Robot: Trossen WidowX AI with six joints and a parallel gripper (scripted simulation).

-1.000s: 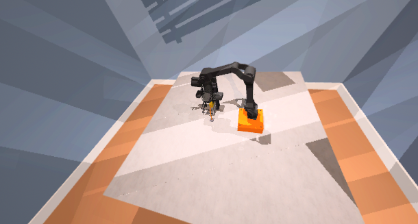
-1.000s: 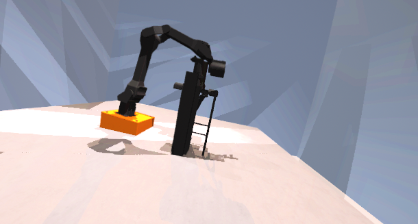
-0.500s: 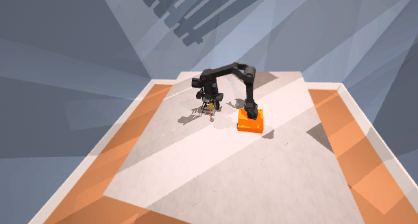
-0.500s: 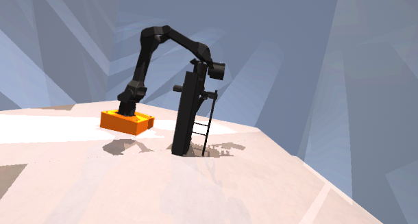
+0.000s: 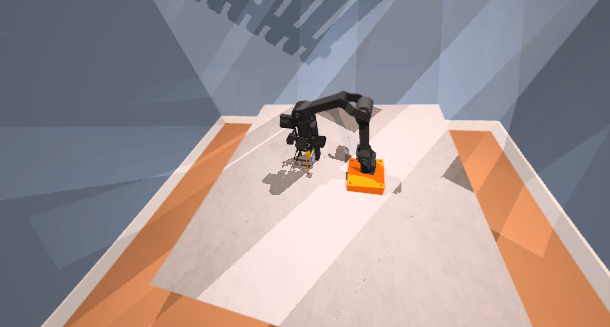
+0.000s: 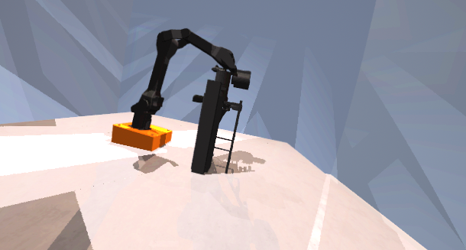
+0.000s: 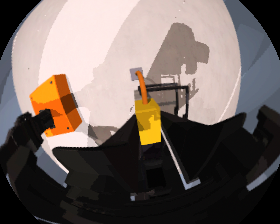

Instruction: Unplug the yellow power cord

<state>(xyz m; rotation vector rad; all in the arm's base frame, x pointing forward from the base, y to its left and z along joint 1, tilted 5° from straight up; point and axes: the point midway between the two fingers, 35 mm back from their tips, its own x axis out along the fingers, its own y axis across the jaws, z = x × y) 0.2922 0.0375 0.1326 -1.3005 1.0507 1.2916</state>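
Now: gripper tip 10 cm short of the black ladder-like rack, 7 cm to the left of it and 1 cm above it. The rest, counted from my gripper tip: yellow plug: 3 cm to the right, 1 cm ahead.
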